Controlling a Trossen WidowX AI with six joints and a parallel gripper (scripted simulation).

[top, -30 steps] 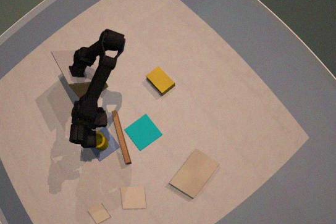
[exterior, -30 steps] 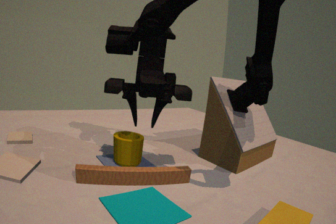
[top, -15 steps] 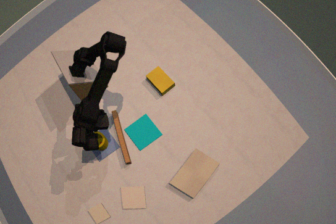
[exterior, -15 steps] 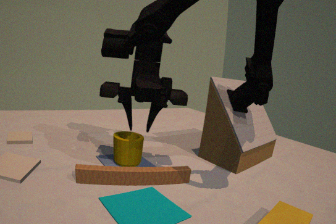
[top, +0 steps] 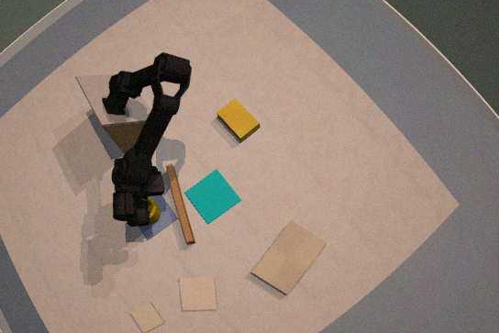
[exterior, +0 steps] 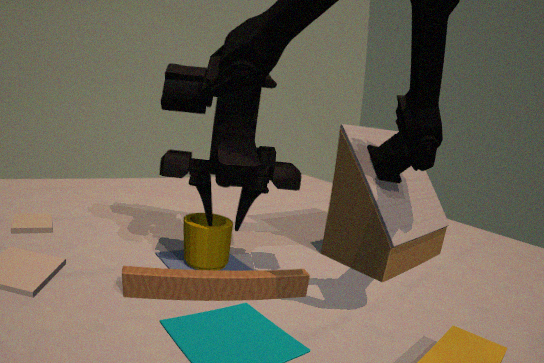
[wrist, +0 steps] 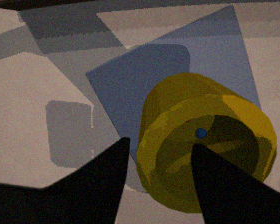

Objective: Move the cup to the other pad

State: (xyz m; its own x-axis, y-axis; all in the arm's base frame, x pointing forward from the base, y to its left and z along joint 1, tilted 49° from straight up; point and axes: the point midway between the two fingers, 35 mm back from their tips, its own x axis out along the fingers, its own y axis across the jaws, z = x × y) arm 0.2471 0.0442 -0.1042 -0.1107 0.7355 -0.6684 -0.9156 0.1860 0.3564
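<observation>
Right now my gripper tip is 2 cm short of the yellow cup, 1 cm to the left of it and 3 cm above it. The rest, counted from my gripper tip: wooden bar 4 cm ahead, 8 cm to the left, 5 cm below; blue-grey pad 2 cm ahead, 1 cm to the right, 7 cm below.
</observation>
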